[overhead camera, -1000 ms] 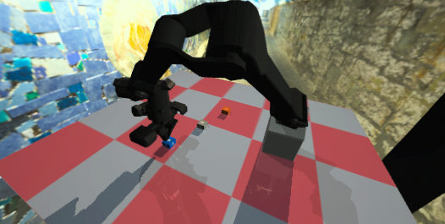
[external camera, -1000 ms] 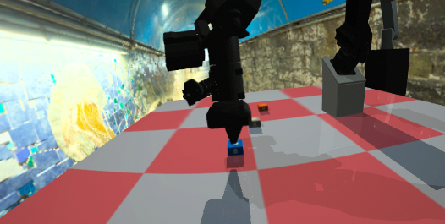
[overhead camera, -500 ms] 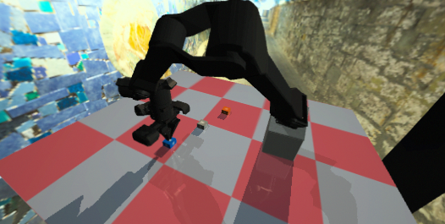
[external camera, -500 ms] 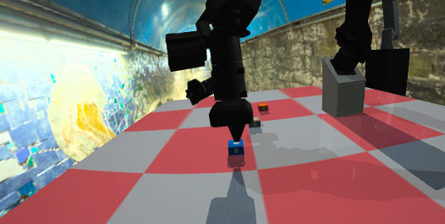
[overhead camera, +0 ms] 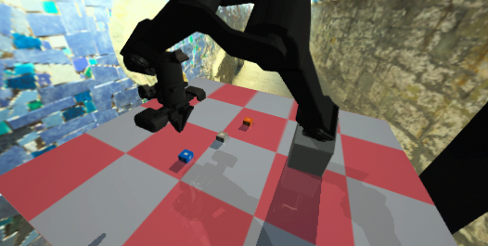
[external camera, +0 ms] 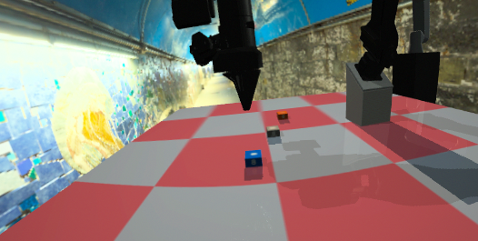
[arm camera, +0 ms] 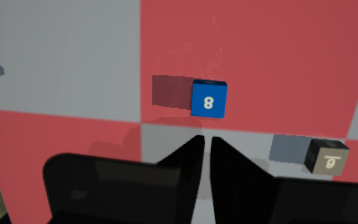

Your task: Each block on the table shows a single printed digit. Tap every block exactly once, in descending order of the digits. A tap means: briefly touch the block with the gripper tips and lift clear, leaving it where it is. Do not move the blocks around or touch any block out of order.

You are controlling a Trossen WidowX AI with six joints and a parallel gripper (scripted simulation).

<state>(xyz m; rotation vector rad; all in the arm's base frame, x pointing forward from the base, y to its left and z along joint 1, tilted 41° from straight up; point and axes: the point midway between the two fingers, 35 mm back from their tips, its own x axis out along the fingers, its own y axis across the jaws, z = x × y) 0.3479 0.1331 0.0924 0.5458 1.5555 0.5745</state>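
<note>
Now: the grey block 60 mm behind my gripper tip, 140 mm to the right of it and 100 mm below it. Round my gripper tip: orange block (100 mm behind, 270 mm to the right, 100 mm below); then blue block (100 mm below).
</note>
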